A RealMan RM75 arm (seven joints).
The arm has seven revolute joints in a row. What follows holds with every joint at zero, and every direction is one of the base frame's. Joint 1 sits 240.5 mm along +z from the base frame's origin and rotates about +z. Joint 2 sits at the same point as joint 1 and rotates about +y. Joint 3 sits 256 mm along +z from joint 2 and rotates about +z. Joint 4 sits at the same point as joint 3 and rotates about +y. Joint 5 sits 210 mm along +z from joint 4 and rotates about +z. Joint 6 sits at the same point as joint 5 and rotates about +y. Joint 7 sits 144 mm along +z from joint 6 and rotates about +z. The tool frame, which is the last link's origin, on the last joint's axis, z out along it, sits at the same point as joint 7; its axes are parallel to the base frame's.
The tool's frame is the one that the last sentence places.
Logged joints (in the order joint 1, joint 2, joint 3, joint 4, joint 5, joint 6, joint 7), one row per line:
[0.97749, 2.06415, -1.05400, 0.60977, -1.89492, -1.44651, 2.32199]
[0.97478, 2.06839, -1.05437, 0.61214, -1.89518, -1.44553, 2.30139]
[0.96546, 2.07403, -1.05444, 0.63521, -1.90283, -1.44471, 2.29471]
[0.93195, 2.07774, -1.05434, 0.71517, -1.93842, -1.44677, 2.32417]
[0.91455, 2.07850, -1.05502, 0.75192, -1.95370, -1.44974, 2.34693]
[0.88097, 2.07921, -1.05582, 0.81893, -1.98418, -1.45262, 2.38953]
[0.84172, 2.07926, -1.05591, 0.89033, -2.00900, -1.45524, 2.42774]
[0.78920, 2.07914, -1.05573, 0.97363, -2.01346, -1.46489, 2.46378]
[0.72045, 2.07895, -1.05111, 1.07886, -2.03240, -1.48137, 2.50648]
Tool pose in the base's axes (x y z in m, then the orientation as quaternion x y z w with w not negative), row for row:
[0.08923, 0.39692, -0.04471, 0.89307, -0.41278, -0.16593, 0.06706]
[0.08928, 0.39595, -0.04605, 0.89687, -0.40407, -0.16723, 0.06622]
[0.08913, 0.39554, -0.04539, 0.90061, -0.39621, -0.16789, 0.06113]
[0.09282, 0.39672, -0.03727, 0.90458, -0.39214, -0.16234, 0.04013]
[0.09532, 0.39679, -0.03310, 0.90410, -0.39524, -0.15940, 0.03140]
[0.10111, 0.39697, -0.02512, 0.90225, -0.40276, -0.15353, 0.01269]
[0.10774, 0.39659, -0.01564, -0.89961, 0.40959, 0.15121, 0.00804]
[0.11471, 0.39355, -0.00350, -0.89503, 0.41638, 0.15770, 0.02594]
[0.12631, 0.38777, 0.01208, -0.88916, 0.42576, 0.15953, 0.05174]
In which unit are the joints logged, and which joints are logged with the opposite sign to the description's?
The joints are logged in radians. Opposite sign: joint 4.
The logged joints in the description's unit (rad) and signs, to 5 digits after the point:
[0.97749, 2.06415, -1.05400, -0.60977, -1.89492, -1.44651, 2.32199]
[0.97478, 2.06839, -1.05437, -0.61214, -1.89518, -1.44553, 2.30139]
[0.96546, 2.07403, -1.05444, -0.63521, -1.90283, -1.44471, 2.29471]
[0.93195, 2.07774, -1.05434, -0.71517, -1.93842, -1.44677, 2.32417]
[0.91455, 2.07850, -1.05502, -0.75192, -1.95370, -1.44974, 2.34693]
[0.88097, 2.07921, -1.05582, -0.81893, -1.98418, -1.45262, 2.38953]
[0.84172, 2.07926, -1.05591, -0.89033, -2.00900, -1.45524, 2.42774]
[0.78920, 2.07914, -1.05573, -0.97363, -2.01346, -1.46489, 2.46378]
[0.72045, 2.07895, -1.05111, -1.07886, -2.03240, -1.48137, 2.50648]

